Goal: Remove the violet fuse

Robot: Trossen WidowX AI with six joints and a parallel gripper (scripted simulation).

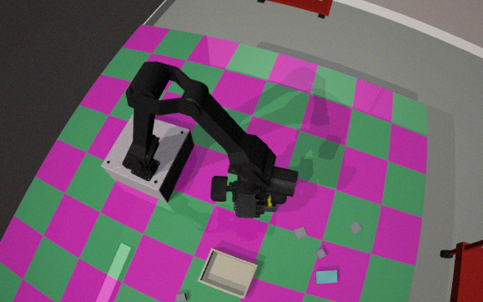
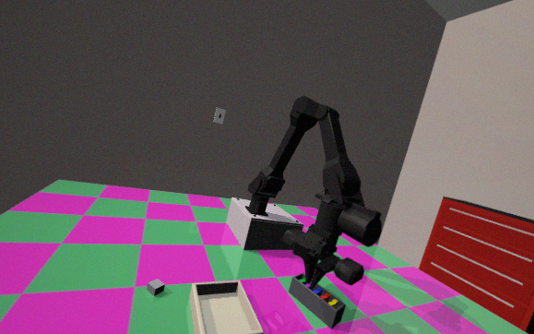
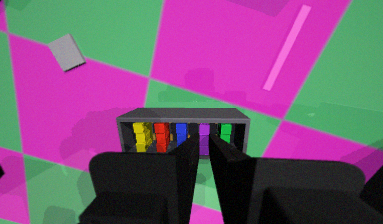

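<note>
The green fuse lies 2 cm behind my gripper tip, 1 cm to the right of it and 1 cm below it. Round my gripper tip: violet fuse (1 cm below); red fuse (4 cm ahead, 2 cm to the left, 1 cm below); blue fuse (2 cm ahead, 1 cm to the left, 1 cm below).
</note>
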